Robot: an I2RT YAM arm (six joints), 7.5 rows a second.
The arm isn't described. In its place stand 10 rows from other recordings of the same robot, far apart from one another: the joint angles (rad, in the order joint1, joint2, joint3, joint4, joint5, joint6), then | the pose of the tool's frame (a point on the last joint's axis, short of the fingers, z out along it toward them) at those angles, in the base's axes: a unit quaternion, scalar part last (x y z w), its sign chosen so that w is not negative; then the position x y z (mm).
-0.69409, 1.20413, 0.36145, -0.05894, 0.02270, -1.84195 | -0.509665, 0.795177, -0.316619, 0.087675, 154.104, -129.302, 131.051
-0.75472, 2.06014, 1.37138, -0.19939, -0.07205, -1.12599 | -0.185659, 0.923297, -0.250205, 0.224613, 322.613, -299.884, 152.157
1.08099, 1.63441, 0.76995, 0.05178, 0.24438, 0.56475 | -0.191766, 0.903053, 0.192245, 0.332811, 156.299, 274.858, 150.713
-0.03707, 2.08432, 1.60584, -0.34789, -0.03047, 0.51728 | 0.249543, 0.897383, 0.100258, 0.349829, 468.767, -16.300, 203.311
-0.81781, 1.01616, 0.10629, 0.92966, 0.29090, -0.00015 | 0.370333, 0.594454, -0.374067, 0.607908, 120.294, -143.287, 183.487
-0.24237, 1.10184, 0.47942, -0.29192, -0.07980, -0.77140 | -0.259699, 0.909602, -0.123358, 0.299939, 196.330, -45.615, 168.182
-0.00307, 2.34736, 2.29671, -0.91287, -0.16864, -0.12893 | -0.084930, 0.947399, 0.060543, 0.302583, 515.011, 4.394, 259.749
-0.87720, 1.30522, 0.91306, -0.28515, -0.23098, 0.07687 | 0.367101, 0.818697, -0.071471, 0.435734, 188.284, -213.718, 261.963
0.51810, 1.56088, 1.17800, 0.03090, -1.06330, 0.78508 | -0.193520, 0.739138, 0.629739, 0.140194, 291.056, 201.728, 310.137
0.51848, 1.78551, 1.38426, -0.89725, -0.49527, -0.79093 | -0.611276, 0.741656, 0.222724, 0.163348, 298.699, 189.902, 229.543
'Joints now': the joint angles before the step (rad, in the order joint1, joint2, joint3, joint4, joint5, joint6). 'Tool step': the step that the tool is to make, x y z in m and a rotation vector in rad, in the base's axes. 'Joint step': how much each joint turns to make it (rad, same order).
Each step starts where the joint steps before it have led.
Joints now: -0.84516 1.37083 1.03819 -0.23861 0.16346 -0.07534
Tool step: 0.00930 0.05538 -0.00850 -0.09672 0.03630 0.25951
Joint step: 0.15221 -0.14113 -0.15753 0.07704 -0.04349 -0.13771
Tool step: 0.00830 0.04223 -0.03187 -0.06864 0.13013 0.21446
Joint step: 0.14724 -0.04961 -0.14080 0.04350 0.00877 -0.14840
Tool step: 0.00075 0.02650 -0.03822 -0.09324 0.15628 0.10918
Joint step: 0.10529 0.00456 -0.12932 0.06294 0.08393 -0.13352
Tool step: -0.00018 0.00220 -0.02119 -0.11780 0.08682 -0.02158
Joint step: 0.02481 0.04199 -0.06675 0.10340 0.12208 -0.09154
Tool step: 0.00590 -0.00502 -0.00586 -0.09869 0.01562 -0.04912
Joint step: 0.00420 0.05341 -0.01333 0.11175 0.09919 -0.05226
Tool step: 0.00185 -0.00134 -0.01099 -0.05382 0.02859 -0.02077
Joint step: 0.00495 0.04615 -0.02750 0.08701 0.05492 -0.04083
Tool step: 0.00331 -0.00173 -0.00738 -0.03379 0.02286 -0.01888
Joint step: 0.00382 0.04466 -0.00722 0.05607 0.04082 -0.02441
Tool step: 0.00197 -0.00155 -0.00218 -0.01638 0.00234 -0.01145
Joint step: -0.00041 0.02058 -0.00003 0.02939 0.01790 -0.00879
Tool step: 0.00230 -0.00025 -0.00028 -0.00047 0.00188 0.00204
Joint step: 0.00269 0.01065 0.00726 0.00223 0.00117 -0.00075
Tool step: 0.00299 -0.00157 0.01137 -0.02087 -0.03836 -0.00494
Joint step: -0.00036 -0.01943 0.02139 0.00343 0.00613 -0.00151
